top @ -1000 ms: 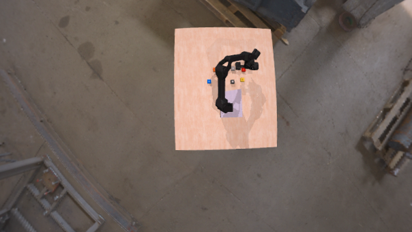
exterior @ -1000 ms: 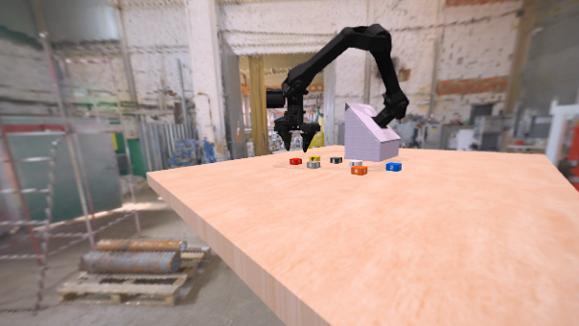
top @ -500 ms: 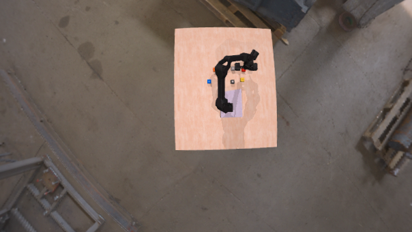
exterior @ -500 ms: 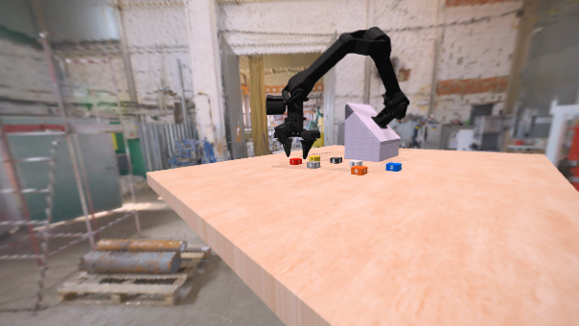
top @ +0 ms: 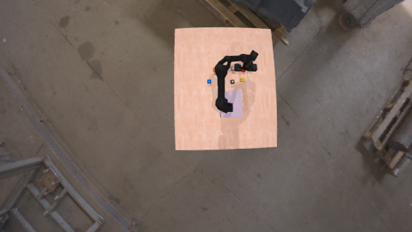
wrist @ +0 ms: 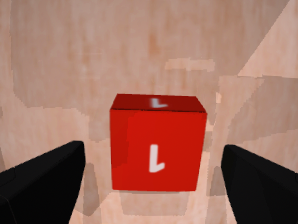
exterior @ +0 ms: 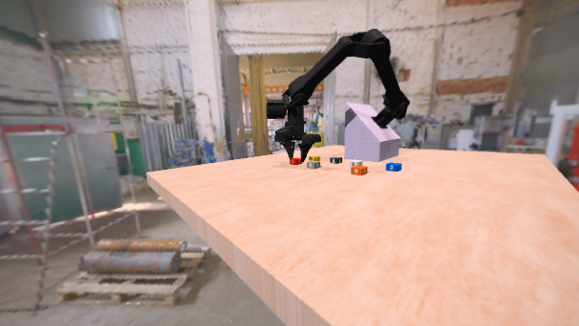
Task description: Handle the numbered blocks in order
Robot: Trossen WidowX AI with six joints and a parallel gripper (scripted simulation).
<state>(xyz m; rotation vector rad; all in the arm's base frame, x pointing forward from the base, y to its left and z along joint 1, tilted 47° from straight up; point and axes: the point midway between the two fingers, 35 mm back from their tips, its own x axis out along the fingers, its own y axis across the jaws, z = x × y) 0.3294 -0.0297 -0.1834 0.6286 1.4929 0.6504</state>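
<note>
Right now my gripper tip is 10 mm short of the red block. From my gripper tip the other things lie so: grey block: 20 mm ahead, 90 mm to the left; dark block: 100 mm behind, 100 mm to the left; yellow block: 80 mm behind, 10 mm to the left.
</note>
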